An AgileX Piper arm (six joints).
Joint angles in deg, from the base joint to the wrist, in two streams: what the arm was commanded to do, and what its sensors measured. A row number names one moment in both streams.
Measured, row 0: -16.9, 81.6, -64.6, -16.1, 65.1, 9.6
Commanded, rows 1 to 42: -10.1, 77.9, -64.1, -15.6, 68.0, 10.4; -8.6, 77.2, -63.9, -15.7, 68.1, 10.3; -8.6, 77.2, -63.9, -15.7, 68.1, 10.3; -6.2, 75.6, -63.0, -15.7, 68.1, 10.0; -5.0, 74.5, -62.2, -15.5, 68.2, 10.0; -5.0, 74.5, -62.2, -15.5, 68.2, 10.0; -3.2, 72.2, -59.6, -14.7, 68.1, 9.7; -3.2, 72.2, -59.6, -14.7, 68.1, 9.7; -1.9, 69.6, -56.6, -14.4, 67.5, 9.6; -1.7, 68.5, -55.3, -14.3, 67.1, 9.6; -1.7, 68.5, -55.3, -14.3, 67.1, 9.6; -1.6, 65.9, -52.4, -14.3, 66.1, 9.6; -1.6, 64.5, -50.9, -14.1, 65.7, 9.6; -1.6, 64.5, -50.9, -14.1, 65.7, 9.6; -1.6, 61.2, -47.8, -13.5, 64.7, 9.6; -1.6, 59.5, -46.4, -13.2, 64.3, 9.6; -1.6, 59.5, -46.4, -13.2, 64.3, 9.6; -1.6, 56.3, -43.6, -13.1, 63.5, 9.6; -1.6, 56.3, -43.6, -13.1, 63.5, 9.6; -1.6, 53.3, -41.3, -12.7, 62.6, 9.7; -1.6, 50.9, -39.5, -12.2, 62.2, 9.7; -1.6, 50.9, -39.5, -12.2, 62.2, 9.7; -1.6, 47.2, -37.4, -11.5, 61.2, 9.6; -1.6, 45.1, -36.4, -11.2, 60.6, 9.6; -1.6, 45.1, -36.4, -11.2, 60.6, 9.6; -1.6, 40.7, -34.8, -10.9, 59.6, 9.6; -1.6, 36.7, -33.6, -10.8, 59.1, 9.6; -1.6, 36.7, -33.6, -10.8, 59.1, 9.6; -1.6, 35.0, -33.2, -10.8, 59.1, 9.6; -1.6, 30.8, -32.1, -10.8, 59.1, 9.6; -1.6, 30.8, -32.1, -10.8, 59.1, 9.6; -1.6, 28.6, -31.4, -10.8, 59.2, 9.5; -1.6, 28.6, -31.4, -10.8, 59.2, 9.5; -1.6, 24.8, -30.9, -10.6, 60.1, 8.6; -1.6, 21.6, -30.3, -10.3, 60.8, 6.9; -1.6, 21.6, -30.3, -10.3, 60.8, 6.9; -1.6, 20.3, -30.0, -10.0, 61.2, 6.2; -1.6, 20.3, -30.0, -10.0, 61.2, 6.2; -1.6, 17.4, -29.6, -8.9, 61.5, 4.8; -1.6, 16.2, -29.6, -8.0, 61.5, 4.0; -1.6, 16.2, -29.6, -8.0, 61.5, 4.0; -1.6, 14.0, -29.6, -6.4, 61.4, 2.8
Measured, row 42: -1.8, 17.0, -29.9, -8.4, 61.2, 5.0
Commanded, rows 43 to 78: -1.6, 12.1, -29.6, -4.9, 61.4, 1.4; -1.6, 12.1, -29.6, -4.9, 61.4, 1.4; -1.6, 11.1, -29.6, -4.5, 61.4, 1.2; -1.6, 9.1, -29.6, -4.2, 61.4, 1.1; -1.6, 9.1, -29.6, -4.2, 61.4, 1.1; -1.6, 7.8, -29.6, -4.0, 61.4, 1.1; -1.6, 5.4, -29.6, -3.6, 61.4, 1.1; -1.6, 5.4, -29.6, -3.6, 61.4, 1.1; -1.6, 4.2, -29.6, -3.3, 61.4, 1.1; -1.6, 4.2, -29.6, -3.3, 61.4, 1.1; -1.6, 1.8, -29.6, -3.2, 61.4, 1.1; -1.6, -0.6, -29.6, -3.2, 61.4, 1.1; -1.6, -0.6, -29.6, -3.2, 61.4, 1.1; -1.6, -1.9, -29.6, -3.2, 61.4, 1.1; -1.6, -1.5, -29.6, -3.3, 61.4, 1.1; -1.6, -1.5, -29.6, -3.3, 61.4, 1.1; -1.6, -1.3, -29.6, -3.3, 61.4, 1.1; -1.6, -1.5, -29.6, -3.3, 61.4, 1.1; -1.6, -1.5, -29.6, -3.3, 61.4, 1.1; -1.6, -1.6, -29.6, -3.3, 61.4, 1.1; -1.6, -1.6, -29.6, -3.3, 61.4, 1.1; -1.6, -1.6, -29.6, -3.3, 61.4, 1.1; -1.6, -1.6, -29.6, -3.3, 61.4, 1.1; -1.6, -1.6, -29.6, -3.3, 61.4, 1.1; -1.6, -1.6, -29.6, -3.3, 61.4, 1.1; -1.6, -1.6, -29.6, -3.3, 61.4, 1.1; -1.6, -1.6, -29.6, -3.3, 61.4, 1.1; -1.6, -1.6, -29.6, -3.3, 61.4, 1.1; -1.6, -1.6, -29.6, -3.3, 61.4, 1.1; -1.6, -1.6, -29.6, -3.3, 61.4, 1.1; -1.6, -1.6, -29.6, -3.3, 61.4, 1.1; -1.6, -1.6, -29.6, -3.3, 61.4, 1.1; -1.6, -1.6, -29.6, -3.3, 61.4, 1.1; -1.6, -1.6, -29.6, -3.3, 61.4, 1.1; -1.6, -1.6, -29.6, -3.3, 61.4, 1.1; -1.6, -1.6, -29.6, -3.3, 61.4, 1.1
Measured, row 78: -1.8, -0.3, -29.6, -3.6, 61.3, 1.7
